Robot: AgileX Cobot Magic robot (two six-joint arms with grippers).
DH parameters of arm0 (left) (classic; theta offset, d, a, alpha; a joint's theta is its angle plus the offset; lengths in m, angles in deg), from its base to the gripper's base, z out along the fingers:
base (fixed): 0 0 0 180
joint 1: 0 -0.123 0 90
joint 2: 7.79 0 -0.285 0
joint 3: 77.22 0 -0.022 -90
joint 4: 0 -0.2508 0 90
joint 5: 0 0 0.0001 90
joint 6: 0 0.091 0 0
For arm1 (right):
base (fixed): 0 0 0 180
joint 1: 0 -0.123 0 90
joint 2: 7.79 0 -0.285 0
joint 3: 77.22 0 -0.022 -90
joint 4: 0 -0.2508 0 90
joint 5: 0 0 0.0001 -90
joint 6: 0 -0.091 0 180
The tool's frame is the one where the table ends.
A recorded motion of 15 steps. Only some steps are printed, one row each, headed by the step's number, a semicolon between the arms.
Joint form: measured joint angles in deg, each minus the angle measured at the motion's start. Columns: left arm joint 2, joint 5, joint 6, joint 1, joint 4, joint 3; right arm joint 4, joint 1, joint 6, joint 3, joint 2, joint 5.
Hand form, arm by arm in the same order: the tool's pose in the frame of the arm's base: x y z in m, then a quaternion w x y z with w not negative. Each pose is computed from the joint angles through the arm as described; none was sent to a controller.
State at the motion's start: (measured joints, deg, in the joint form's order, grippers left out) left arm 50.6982 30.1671 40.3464 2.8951 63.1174 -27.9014; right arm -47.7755 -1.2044 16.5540 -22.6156 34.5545 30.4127
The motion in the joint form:
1: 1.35 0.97 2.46 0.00 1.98 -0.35; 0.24 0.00 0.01 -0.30 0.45 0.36
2: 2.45 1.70 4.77 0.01 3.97 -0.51; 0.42 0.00 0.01 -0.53 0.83 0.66
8: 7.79 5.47 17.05 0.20 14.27 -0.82; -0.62 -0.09 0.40 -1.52 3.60 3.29
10: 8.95 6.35 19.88 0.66 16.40 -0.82; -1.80 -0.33 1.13 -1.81 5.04 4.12
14: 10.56 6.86 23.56 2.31 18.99 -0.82; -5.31 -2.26 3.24 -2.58 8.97 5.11
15: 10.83 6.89 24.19 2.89 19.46 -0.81; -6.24 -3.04 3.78 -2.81 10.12 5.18
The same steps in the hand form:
1: 0.1662 -0.0512 0.2655 0.41439 -0.00336 0.86082 -0.29540; 0.1154 0.0368 0.2666 0.44359 0.09086 0.84630 0.28062
2: 0.1689 -0.0530 0.2644 0.41039 0.00305 0.86034 -0.30230; 0.1162 0.0371 0.2667 0.44054 0.08931 0.84823 0.28011
8: 0.1814 -0.0617 0.2573 0.39723 0.03609 0.85250 -0.33786; 0.1215 0.0406 0.2652 0.40927 0.08591 0.86014 0.29203
10: 0.1835 -0.0648 0.2554 0.39461 0.04752 0.84981 -0.34618; 0.1245 0.0427 0.2639 0.39556 0.08420 0.86406 0.29973
14: 0.1858 -0.0715 0.2524 0.39031 0.06769 0.84657 -0.35552; 0.1328 0.0505 0.2610 0.36379 0.07534 0.87063 0.32247
15: 0.1858 -0.0736 0.2519 0.38892 0.07283 0.84580 -0.35785; 0.1353 0.0531 0.2601 0.35527 0.07214 0.87216 0.32851

